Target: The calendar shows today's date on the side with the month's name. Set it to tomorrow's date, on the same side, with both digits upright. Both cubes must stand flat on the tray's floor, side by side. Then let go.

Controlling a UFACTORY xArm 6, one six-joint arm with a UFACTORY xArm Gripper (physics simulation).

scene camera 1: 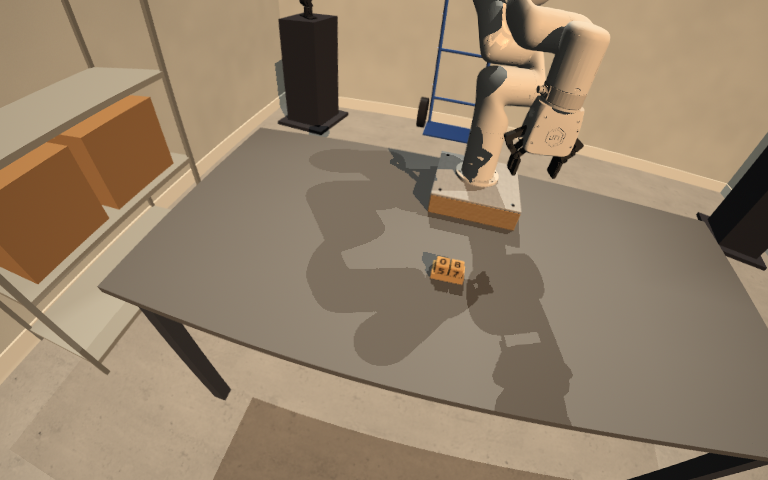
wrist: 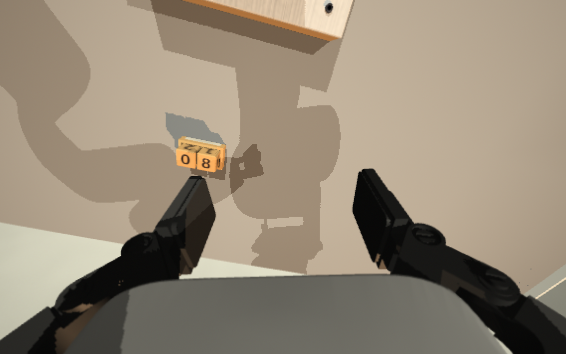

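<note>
The orange calendar tray stands on the table with two orange cubes side by side in it. The left cube has 0 on top and 5 on its front face. The right cube has 8 on top and 7 on its front face. Further digits on the cubes' far side show foreshortened in the wrist view. The month's name cannot be read. My gripper is open and empty, high above the table. In the wrist view the calendar lies beyond the left fingertip.
The robot's base block stands on the table behind the calendar. Arm shadows cross the table around the calendar. A shelf unit with orange boxes is at the left, off the table. A blue hand truck stands behind the table.
</note>
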